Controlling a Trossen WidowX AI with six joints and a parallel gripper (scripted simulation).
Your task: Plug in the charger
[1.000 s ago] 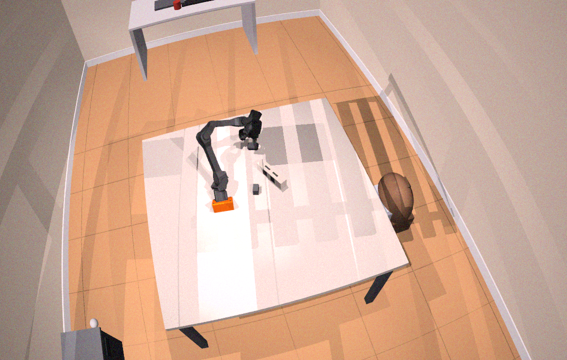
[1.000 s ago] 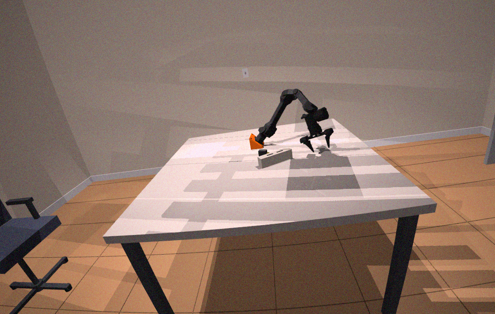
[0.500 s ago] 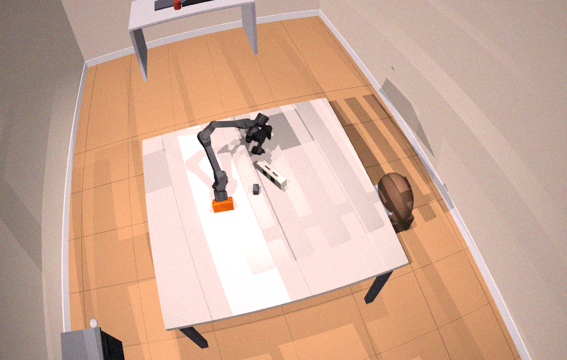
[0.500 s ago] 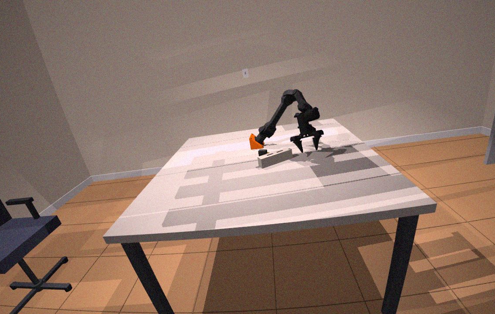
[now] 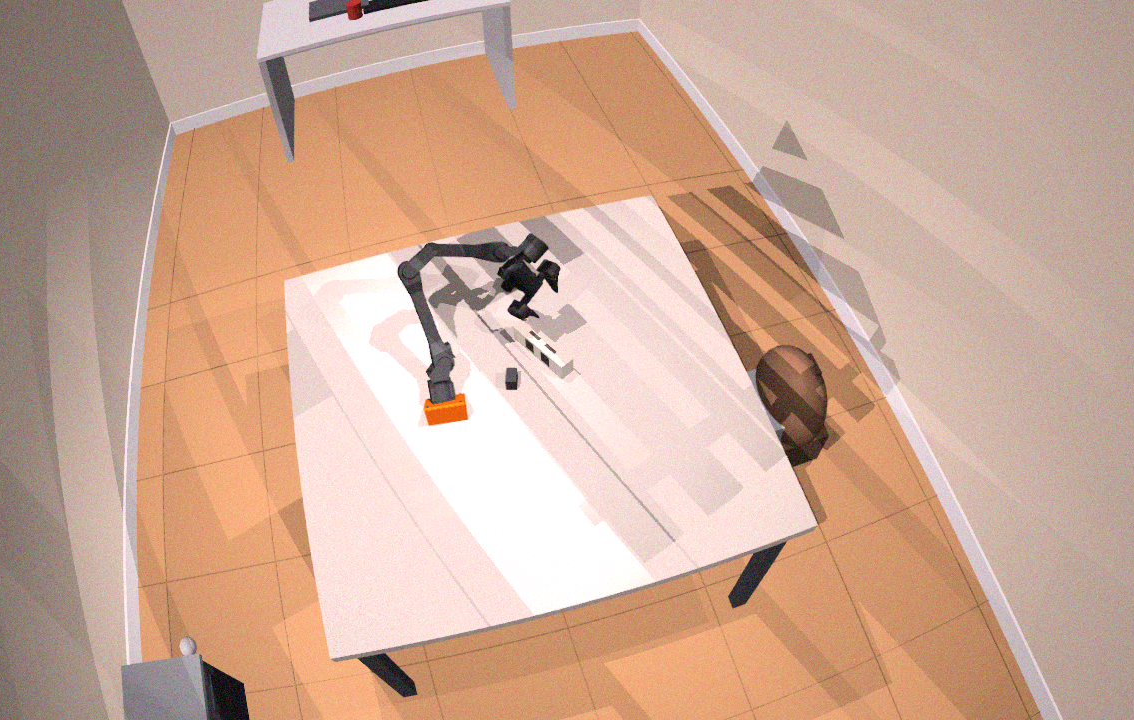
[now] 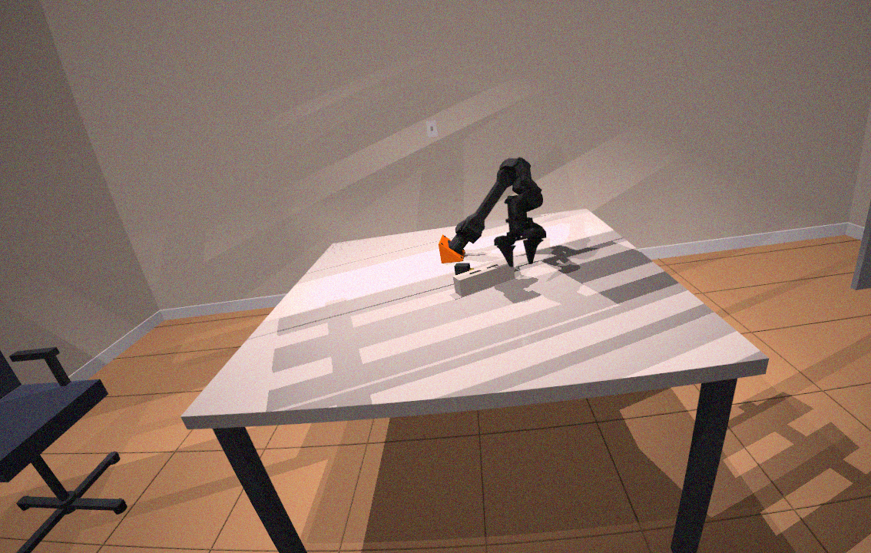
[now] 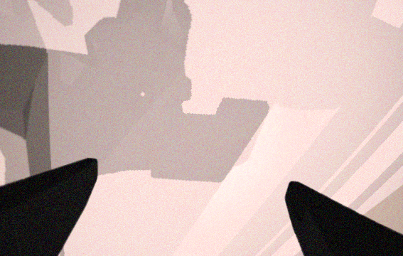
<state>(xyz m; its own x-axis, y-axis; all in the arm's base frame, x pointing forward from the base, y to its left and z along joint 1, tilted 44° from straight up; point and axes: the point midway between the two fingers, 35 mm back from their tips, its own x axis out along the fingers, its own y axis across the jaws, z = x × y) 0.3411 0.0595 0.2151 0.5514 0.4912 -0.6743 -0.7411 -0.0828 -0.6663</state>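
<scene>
Now: gripper tip 160 mm past the dark grey charger, 160 mm to the left of it and 50 mm above it.
</scene>
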